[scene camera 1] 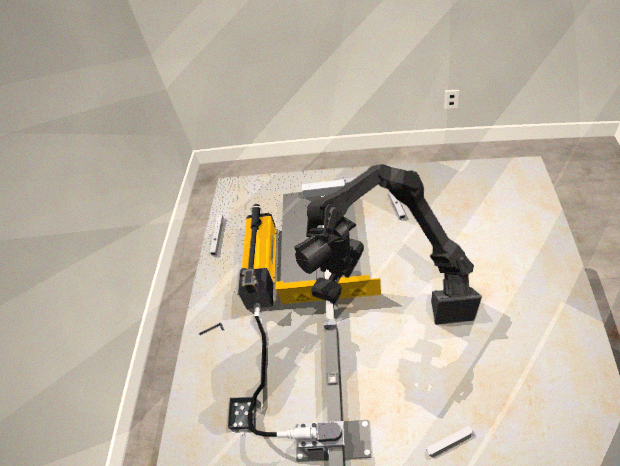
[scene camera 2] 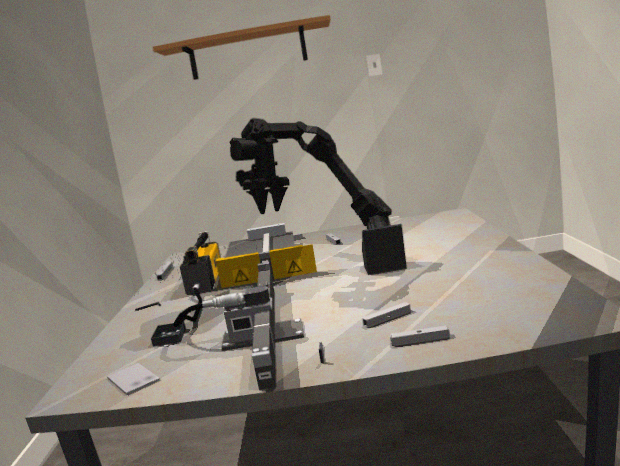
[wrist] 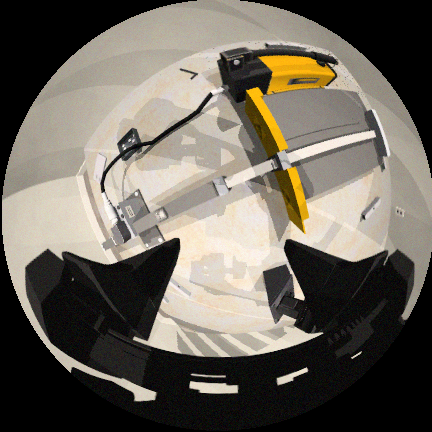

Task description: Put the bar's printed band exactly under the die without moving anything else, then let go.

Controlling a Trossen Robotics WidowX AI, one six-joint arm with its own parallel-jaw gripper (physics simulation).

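Places are measured from the arm's base along level axes (x ahead, y left, z up), in centimetres.
Pixels of known places: gripper, between the fingertips: [scene camera 1: 340,289] [scene camera 2: 270,212] [wrist: 234,244]; arm's base, origin of its link: [scene camera 1: 457,293] [scene camera 2: 382,235] [wrist: 282,303].
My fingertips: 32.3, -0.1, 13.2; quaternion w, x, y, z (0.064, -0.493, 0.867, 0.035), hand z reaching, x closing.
For each thing: its top centre in the pictures, then the offset to it from my fingertips, as dx, dy, dz. "*": a spot on its surface instead.
- grey rail, a spot on its surface: [wrist: 192,201] [scene camera 1: 333,347] * +4.7, +8.2, -16.1
- press head, a spot on its surface: [scene camera 2: 256,296] [scene camera 1: 330,439] * +8.3, +34.0, -12.7
- small pale square, a spot on its surface: [wrist: 161,215] [scene camera 1: 334,381] * +5.7, +17.7, -16.7
- yellow-black unit, a spot on its surface: [scene camera 2: 197,273] * +25.7, -12.5, -17.2
- black box, a spot on its surface: [scene camera 2: 167,334] [scene camera 1: 240,408] [wrist: 132,139] * +33.5, +19.6, -23.4
A long, narrow bar [scene camera 1: 329,310] [scene camera 2: 266,242] [wrist: 255,171], pale along its far stretch, passes through the gap in a yellow guard and lines up with a grey rail [scene camera 1: 330,350] [wrist: 192,201]. The rail runs under the press head [scene camera 1: 329,431] [scene camera 2: 256,296] [wrist: 120,232]; the die there is hidden or too small to tell. A small pale square [scene camera 1: 331,378] [wrist: 161,215] sits on the rail; whether it is the printed band, I cannot tell. My gripper [scene camera 2: 269,211] [wrist: 234,244] is open and empty, fingers down, high above the bar near the guard.
The yellow guard [scene camera 1: 300,292] [scene camera 2: 293,261] [wrist: 265,120] stands upright across the bar. A yellow-black unit [scene camera 1: 261,240] [scene camera 2: 197,273] [wrist: 300,75] is beside it, cabled to the press. Loose metal pieces [scene camera 1: 450,441] [scene camera 2: 420,336] and a black box [scene camera 1: 241,414] [scene camera 2: 167,334] [wrist: 129,144] lie around.
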